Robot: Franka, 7 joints.
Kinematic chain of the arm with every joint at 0, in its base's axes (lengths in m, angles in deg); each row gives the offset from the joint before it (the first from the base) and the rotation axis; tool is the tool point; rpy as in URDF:
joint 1: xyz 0 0 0.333 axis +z
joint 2: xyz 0 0 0 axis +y
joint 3: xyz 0 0 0.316 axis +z
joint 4: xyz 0.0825 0 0 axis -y
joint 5: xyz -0.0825 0 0.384 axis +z
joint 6: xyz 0 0 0 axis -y
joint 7: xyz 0.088 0 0 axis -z
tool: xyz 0 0 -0.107 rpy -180 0 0
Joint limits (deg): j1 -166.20..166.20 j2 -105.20..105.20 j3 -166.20..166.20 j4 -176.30..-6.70 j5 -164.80..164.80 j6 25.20..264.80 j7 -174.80..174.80
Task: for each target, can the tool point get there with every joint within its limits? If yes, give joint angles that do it. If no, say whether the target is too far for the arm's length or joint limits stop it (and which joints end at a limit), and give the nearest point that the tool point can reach.
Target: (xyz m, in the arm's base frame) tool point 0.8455 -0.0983 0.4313
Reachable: yes | joints 6.48 89.12 -118.88 -26.16 -31.94 155.10 -143.47
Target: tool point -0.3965 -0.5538 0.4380
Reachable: yes | joints 109.29 -59.27 92.54 -101.06 134.08 81.79 15.92
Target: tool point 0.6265 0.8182 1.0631
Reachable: no: too far | nearest point 0.4256 0.5558 0.8289 | short by 0.405 m
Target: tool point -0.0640 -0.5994 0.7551
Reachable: yes | joints 25.44 -35.53 -78.25 -74.03 87.50 197.28 -13.19
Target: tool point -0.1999 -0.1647 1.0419
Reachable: yes | joints 51.86 -23.82 67.39 -28.70 12.22 233.73 63.15
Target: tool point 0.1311 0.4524 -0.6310
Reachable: no: too far | nearest point 0.1126 0.3885 -0.3468 | short by 0.292 m
